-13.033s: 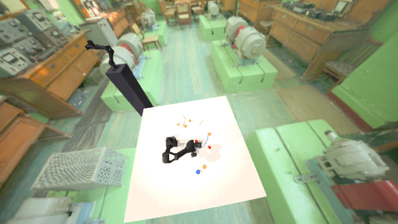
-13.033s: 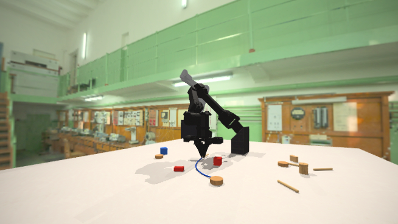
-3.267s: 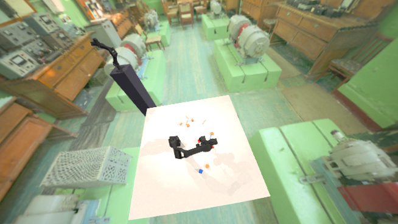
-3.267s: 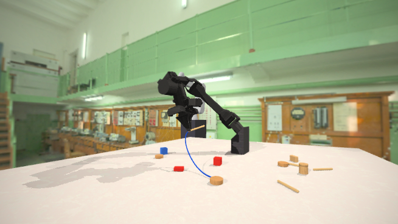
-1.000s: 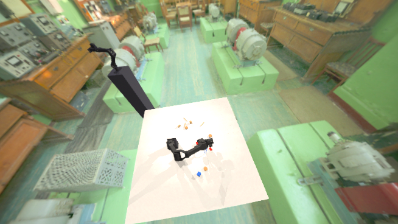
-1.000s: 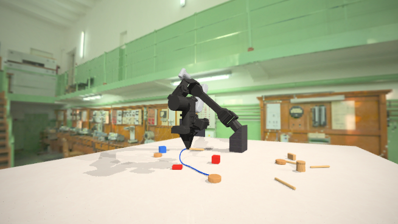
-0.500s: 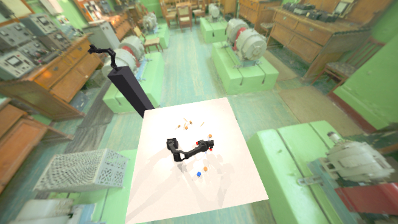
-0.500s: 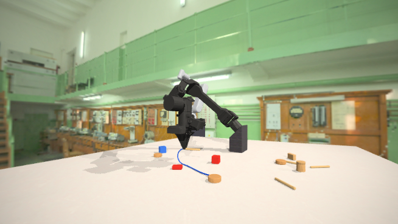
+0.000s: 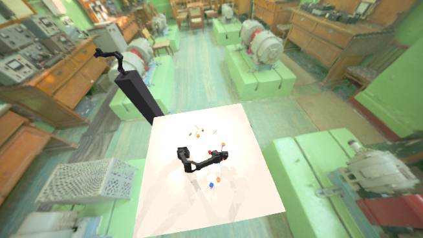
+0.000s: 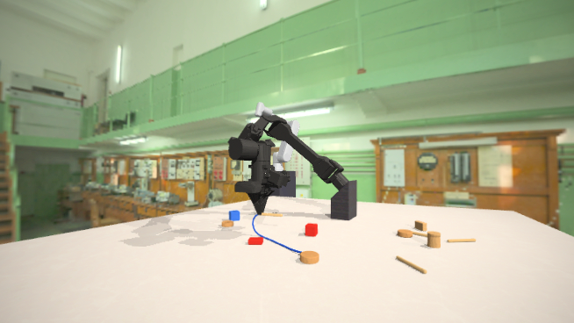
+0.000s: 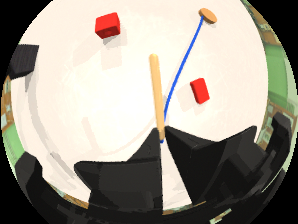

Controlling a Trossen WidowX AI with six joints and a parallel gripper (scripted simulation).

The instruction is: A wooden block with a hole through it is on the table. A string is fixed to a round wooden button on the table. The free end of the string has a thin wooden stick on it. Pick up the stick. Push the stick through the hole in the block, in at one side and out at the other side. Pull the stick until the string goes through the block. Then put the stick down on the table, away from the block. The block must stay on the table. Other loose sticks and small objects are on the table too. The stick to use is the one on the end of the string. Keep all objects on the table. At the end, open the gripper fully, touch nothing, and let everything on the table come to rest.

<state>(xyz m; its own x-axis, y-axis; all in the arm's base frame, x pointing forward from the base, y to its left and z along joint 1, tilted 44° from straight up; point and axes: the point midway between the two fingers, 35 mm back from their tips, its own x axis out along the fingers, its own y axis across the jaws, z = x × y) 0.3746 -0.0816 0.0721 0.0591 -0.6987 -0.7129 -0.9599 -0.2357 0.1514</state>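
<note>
The red cube is 90 mm behind my gripper tip, 120 mm to the left of it and 40 mm below it. The rest, counted from my gripper tip: thin wooden stick (10 mm to the left); then flat red piece (70 mm ahead, 50 mm to the left, 50 mm below); then blue cube (70 mm behind, 210 mm to the right, 40 mm below).
</note>
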